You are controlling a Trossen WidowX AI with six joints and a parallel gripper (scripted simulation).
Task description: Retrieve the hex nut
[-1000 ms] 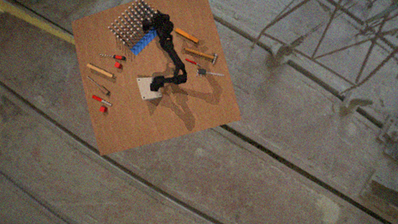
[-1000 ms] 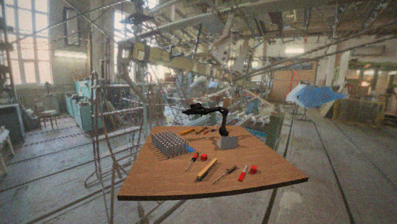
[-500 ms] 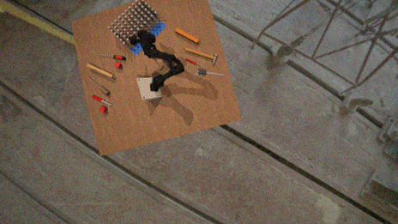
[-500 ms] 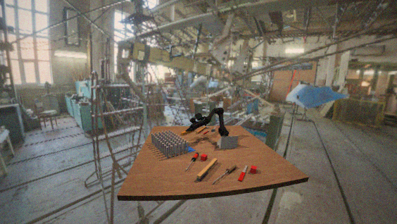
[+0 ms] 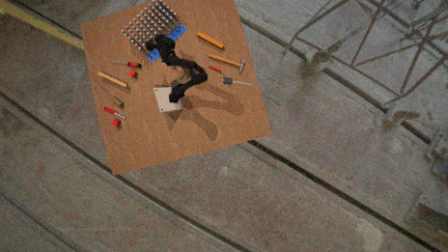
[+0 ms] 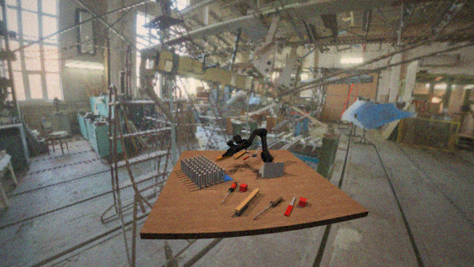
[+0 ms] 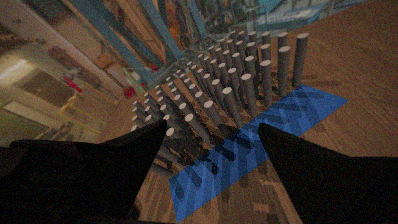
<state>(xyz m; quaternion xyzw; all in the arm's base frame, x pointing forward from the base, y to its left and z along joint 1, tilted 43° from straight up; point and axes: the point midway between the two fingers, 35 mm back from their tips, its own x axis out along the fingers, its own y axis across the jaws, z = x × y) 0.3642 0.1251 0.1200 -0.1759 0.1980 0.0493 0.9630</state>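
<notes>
Right now my gripper tip is 280 mm past the thin hook tool, 510 mm to the right of it and 140 mm above it. Also, from my gripper tip: blue taped strip (50 mm ahead, 10 mm to the right, 150 mm below); orange bar (10 mm behind, 360 mm to the right, 140 mm below).
</notes>
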